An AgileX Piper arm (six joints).
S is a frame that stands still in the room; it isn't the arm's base.
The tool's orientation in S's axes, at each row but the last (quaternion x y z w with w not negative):
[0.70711 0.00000 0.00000 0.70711]
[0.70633 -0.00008 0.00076 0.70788]
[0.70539 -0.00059 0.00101 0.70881]
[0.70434 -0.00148 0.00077 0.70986]
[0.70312 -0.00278 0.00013 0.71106]
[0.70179 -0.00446 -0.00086 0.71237]
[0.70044 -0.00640 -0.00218 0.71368]
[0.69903 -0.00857 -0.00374 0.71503]
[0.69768 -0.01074 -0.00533 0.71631]
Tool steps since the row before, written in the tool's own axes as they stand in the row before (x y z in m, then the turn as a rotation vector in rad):
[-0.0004 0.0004 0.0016 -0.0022 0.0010 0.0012]
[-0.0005 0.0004 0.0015 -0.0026 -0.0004 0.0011]
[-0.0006 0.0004 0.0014 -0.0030 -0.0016 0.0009]
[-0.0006 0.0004 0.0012 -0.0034 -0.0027 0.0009]
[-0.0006 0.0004 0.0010 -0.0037 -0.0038 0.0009]
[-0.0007 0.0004 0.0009 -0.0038 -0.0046 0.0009]
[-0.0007 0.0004 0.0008 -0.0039 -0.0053 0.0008]
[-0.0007 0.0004 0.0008 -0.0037 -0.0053 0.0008]
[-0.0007 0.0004 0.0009 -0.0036 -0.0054 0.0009]
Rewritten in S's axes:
[-0.0004 -0.0016 0.0004 -0.0022 -0.0012 0.0010]
[-0.0005 -0.0015 0.0004 -0.0026 -0.0011 -0.0004]
[-0.0006 -0.0014 0.0004 -0.0030 -0.0009 -0.0016]
[-0.0006 -0.0012 0.0004 -0.0034 -0.0009 -0.0027]
[-0.0006 -0.0010 0.0004 -0.0037 -0.0009 -0.0038]
[-0.0007 -0.0009 0.0004 -0.0038 -0.0009 -0.0046]
[-0.0007 -0.0008 0.0004 -0.0039 -0.0009 -0.0053]
[-0.0007 -0.0008 0.0004 -0.0037 -0.0009 -0.0053]
[-0.0007 -0.0009 0.0004 -0.0036 -0.0010 -0.0054]

